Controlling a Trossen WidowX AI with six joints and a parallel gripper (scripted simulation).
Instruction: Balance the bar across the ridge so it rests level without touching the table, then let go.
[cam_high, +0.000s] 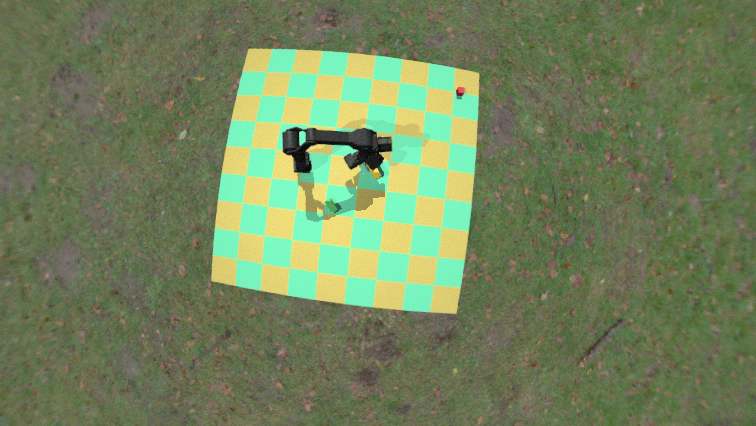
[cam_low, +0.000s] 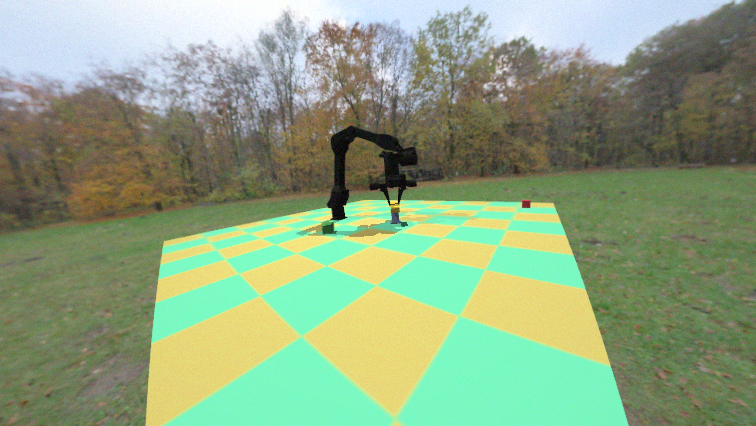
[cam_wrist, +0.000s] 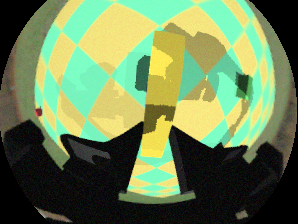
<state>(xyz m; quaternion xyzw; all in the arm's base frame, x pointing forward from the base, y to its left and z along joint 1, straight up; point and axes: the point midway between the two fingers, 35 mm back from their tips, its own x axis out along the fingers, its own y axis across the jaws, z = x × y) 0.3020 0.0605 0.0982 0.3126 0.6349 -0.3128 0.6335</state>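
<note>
The yellow bar lies 20 mm to the right of my gripper tip and 20 mm ahead of it. From my gripper tip the other things lie so: red cube 440 mm to the left, 440 mm ahead, 50 mm below; green block 240 mm to the right, 140 mm behind, 50 mm below.
</note>
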